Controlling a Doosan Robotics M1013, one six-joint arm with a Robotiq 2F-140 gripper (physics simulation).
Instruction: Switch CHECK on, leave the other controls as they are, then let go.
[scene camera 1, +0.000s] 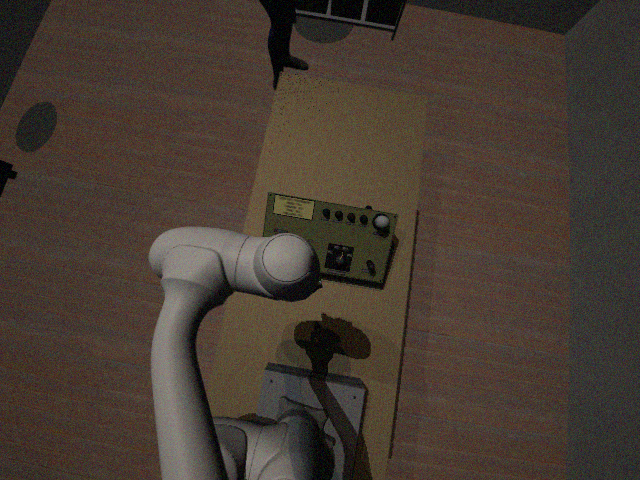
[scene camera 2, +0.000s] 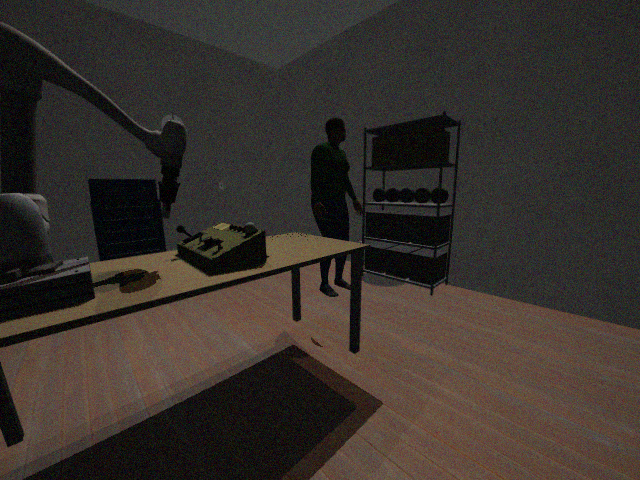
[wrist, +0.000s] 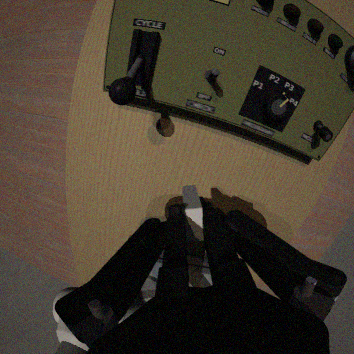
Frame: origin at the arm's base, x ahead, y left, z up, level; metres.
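Seen in the pictures: gripper, fingertip midpoint: (scene camera 2: 165, 218) (wrist: 189, 197); arm's base, link origin: (scene camera 1: 297, 427) (scene camera 2: 26, 273).
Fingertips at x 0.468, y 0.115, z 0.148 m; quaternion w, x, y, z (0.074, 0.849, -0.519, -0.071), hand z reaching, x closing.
Note:
Offsets run from my fingertips to a thing's top centre. "spot": to the spot under its first point. Level surfaces: height alone.
The green control panel (scene camera 1: 310, 227) (scene camera 2: 253, 253) (wrist: 180, 55) stands on the table. In the wrist view, a small toggle switch {0.152 m ahead, 0.020 m left, 0.085 m down} (wrist: 213, 75) sits between an ON label and a lower label; the name plate below is too blurred to read as CHECK, and the lever's lean is unclear. Left of it is the CYCLE lever {0.116 m ahead, 0.137 m left, 0.079 m down} (wrist: 132, 75) with a black ball. Right are a dial {0.161 m ahead, 0.100 m right, 0.096 m down} (wrist: 278, 106), its yellow pointer near P4, and another small control {0.173 m ahead, 0.219 m right, 0.088 m down} (wrist: 322, 131). My gripper (scene camera 2: 166, 210) (wrist: 189, 197) is shut and empty, raised above the panel and apart from it. The arm hides it in scene camera 1.
Several dark round parts {spot: 0.311 m ahead, 0.095 m right, 0.064 m down} (wrist: 315, 27) and a white dome {spot: 0.322 m ahead, 0.204 m right, 0.031 m down} (scene camera 1: 381, 221) line the panel's upper side. The wooden table {0.219 m down} (scene camera 1: 346, 134) (scene camera 2: 310, 245) carries the arm's base plate (scene camera 1: 351, 387). A person (scene camera 2: 330, 180) stands beyond the table, near a shelf rack (scene camera 2: 452, 206).

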